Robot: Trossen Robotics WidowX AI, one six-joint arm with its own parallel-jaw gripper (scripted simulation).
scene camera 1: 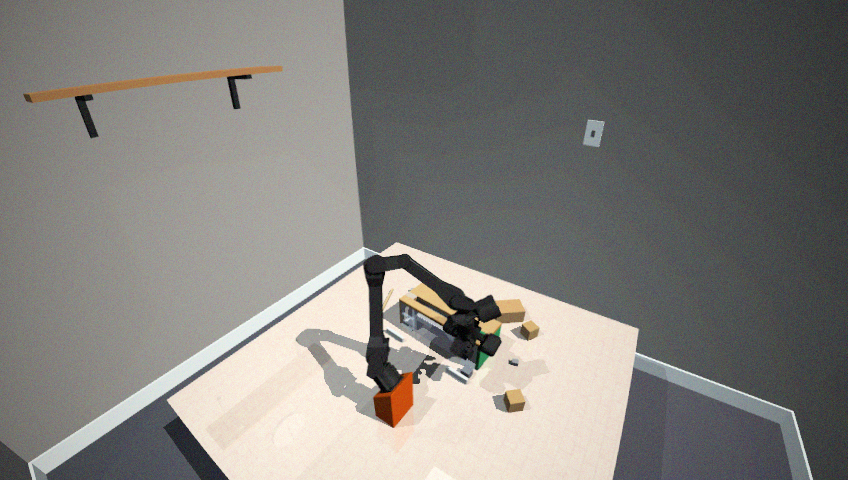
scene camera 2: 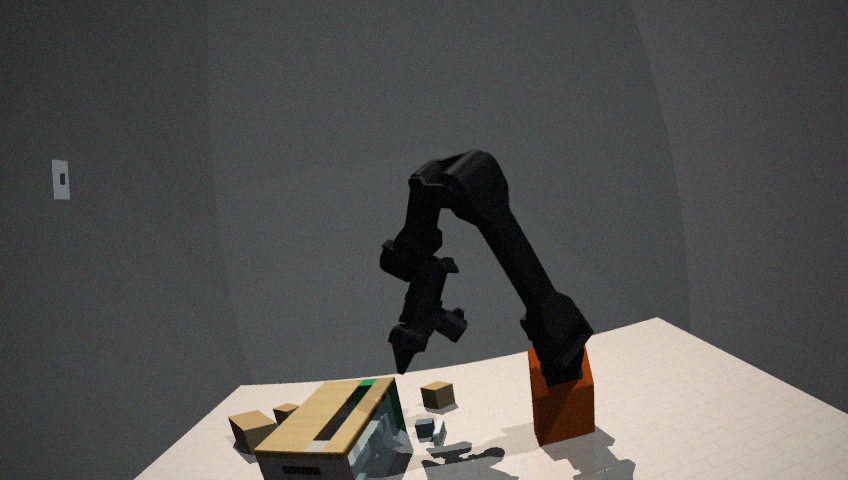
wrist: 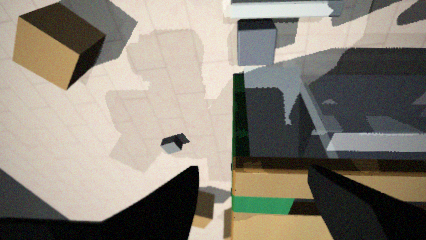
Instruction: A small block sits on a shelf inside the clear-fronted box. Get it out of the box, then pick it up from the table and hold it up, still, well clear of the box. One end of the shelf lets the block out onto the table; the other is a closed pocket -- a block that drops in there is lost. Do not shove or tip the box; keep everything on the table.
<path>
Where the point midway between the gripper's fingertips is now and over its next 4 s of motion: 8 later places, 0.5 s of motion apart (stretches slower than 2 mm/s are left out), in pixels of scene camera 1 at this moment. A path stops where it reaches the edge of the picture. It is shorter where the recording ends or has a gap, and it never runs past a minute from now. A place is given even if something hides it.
The gripper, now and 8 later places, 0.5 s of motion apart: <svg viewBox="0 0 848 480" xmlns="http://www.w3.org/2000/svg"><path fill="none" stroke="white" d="M475 344L471 360L471 363L470 368L469 370L469 367L470 358L471 350L470 347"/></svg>
</path>
